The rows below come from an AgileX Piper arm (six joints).
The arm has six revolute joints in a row. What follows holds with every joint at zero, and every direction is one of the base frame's.
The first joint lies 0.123 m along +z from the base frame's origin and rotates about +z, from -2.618 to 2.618 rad.
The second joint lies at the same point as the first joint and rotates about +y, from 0 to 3.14 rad.
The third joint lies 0.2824 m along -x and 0.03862 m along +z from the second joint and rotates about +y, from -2.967 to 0 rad.
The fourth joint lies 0.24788 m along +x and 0.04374 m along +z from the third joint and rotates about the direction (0.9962, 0, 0.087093), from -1.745 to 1.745 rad.
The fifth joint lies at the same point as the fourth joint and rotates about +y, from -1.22 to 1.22 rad.
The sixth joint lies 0.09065 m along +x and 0.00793 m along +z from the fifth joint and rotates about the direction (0.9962, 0, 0.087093), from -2.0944 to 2.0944 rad.
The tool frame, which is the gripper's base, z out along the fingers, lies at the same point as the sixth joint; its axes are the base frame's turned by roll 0, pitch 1.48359 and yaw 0 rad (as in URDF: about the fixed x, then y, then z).
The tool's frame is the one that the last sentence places.
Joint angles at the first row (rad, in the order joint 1, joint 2, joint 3, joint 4, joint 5, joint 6):
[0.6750, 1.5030, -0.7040, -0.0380, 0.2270, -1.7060]
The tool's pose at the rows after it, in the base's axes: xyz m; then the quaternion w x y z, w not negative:
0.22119 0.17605 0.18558 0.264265 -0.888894 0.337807 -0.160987
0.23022 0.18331 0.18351 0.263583 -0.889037 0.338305 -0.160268
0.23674 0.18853 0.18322 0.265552 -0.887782 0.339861 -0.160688
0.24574 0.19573 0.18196 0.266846 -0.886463 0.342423 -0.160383
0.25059 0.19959 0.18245 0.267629 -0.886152 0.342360 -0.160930
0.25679 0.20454 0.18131 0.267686 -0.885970 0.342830 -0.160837
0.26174 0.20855 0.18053 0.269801 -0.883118 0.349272 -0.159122
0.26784 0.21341 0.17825 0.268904 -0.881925 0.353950 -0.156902
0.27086 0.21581 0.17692 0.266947 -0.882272 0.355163 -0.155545
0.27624 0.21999 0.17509 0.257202 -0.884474 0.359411 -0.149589
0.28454 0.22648 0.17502 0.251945 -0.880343 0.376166 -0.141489
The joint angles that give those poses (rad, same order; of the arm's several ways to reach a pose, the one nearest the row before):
[0.6750, 1.5240, -0.7220, -0.0380, 0.2270, -1.7060]
[0.6750, 1.5670, -0.7620, -0.0370, 0.2260, -1.7060]
[0.6750, 1.5940, -0.7920, -0.0370, 0.2250, -1.7020]
[0.6750, 1.6330, -0.8340, -0.0370, 0.2260, -1.6960]
[0.6750, 1.6510, -0.8590, -0.0370, 0.2310, -1.6960]
[0.6750, 1.6780, -0.8890, -0.0370, 0.2340, -1.6950]
[0.6750, 1.6990, -0.9130, -0.0350, 0.2350, -1.6820]
[0.6750, 1.7280, -0.9430, -0.0350, 0.2400, -1.6721]
[0.6750, 1.7430, -0.9590, -0.0350, 0.2460, -1.6700]
[0.6750, 1.7700, -0.9950, -0.0350, 0.2790, -1.6640]
[0.6750, 1.8040, -1.0490, -0.0350, 0.3170, -1.6290]

